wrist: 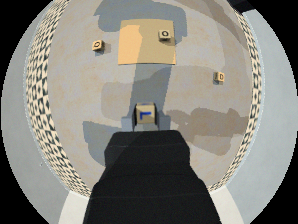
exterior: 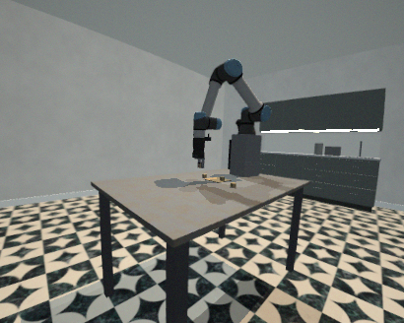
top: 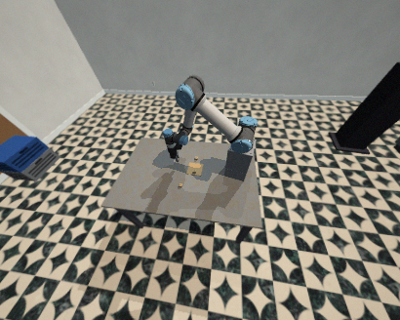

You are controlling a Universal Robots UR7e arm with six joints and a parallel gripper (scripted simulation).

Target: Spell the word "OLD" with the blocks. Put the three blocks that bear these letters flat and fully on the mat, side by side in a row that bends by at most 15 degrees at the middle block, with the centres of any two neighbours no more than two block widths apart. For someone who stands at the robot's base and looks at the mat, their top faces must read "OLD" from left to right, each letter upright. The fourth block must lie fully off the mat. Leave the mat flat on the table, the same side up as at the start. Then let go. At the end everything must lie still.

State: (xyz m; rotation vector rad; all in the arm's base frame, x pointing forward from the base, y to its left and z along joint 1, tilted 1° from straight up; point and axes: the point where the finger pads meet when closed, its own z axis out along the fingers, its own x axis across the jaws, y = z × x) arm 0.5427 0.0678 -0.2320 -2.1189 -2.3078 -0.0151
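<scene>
My gripper is now 160 mm past the tan mat, 110 mm above it and 10 mm to the left of it.
</scene>
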